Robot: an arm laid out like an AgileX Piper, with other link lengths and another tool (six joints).
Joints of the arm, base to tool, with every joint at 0 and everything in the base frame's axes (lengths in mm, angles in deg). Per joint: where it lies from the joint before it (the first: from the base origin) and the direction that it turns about. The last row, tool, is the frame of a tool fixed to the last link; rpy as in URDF.
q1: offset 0.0 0.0 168.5 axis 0 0 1
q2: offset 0.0 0.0 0.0 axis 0 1 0
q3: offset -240.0 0.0 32.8 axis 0 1 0
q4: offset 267.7 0.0 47.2 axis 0.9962 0 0.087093
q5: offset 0.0 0.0 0.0 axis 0 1 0
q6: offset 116.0 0.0 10.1 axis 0.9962 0 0.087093
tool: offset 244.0 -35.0 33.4 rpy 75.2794 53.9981 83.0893
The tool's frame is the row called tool.
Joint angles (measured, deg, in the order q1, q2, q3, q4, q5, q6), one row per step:
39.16, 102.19, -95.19, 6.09, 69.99, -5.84
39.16, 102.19, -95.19, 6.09, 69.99, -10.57
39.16, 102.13, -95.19, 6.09, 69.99, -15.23
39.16, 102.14, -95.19, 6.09, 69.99, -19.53
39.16, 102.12, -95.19, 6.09, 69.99, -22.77
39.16, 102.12, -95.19, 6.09, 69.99, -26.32
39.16, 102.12, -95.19, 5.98, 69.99, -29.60
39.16, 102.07, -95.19, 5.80, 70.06, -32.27
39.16, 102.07, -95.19, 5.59, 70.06, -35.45
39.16, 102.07, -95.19, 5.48, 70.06, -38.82
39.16, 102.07, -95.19, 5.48, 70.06, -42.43
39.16, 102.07, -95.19, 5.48, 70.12, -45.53
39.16, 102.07, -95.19, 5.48, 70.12, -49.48
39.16, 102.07, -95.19, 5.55, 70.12, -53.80
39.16, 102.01, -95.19, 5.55, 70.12, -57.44
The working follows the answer.
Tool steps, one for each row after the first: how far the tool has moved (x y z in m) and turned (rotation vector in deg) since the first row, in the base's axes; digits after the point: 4 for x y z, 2 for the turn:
0.0012, 0.0026, 0.0010, -0.84, -1.29, 4.47
0.0022, 0.0054, 0.0024, -1.63, -2.61, 8.88
0.0029, 0.0079, 0.0032, -2.39, -3.77, 12.95
0.0033, 0.0099, 0.0040, -2.96, -4.68, 16.01
0.0036, 0.0121, 0.0047, -3.59, -5.64, 19.36
0.0041, 0.0136, 0.0053, -4.27, -6.59, 22.47
0.0045, 0.0143, 0.0060, -4.91, -7.38, 25.02
0.0052, 0.0153, 0.0065, -5.67, -8.33, 28.04
0.0054, 0.0169, 0.0070, -6.38, -9.29, 31.24
0.0050, 0.0191, 0.0076, -7.02, -10.26, 34.65
0.0043, 0.0208, 0.0079, -7.60, -11.03, 37.60
0.0036, 0.0232, 0.0084, -8.31, -12.09, 41.34
0.0024, 0.0261, 0.0090, -9.01, -13.23, 45.42
0.0015, 0.0283, 0.0099, -9.65, -14.26, 48.86

Tool pose at each row, in the base's axes (x y z in m, rotation vector in deg; rounded; the steps above come from the unrounded poses):
0.3715, 0.3054, 0.0688, -12.76, 165.64, 31.34
0.3727, 0.3080, 0.0698, -19.64, 164.75, 30.53
0.3737, 0.3107, 0.0713, -26.38, 163.55, 29.73
0.3744, 0.3133, 0.0721, -32.53, 162.29, 28.91
0.3748, 0.3153, 0.0729, -37.12, 161.17, 28.29
0.3751, 0.3174, 0.0735, -42.12, 159.84, 27.57
0.3756, 0.3190, 0.0741, -46.71, 158.45, 26.73
0.3760, 0.3196, 0.0748, -50.46, 157.23, 25.90
0.3767, 0.3207, 0.0753, -54.85, 155.67, 24.91
0.3769, 0.3223, 0.0759, -59.44, 153.92, 23.99
0.3765, 0.3245, 0.0764, -64.26, 151.93, 23.15
0.3758, 0.3262, 0.0767, -68.37, 150.17, 22.40
0.3751, 0.3286, 0.0773, -73.51, 147.71, 21.44
0.3739, 0.3315, 0.0778, -79.02, 144.85, 20.47
0.3731, 0.3336, 0.0788, -83.56, 142.23, 19.56

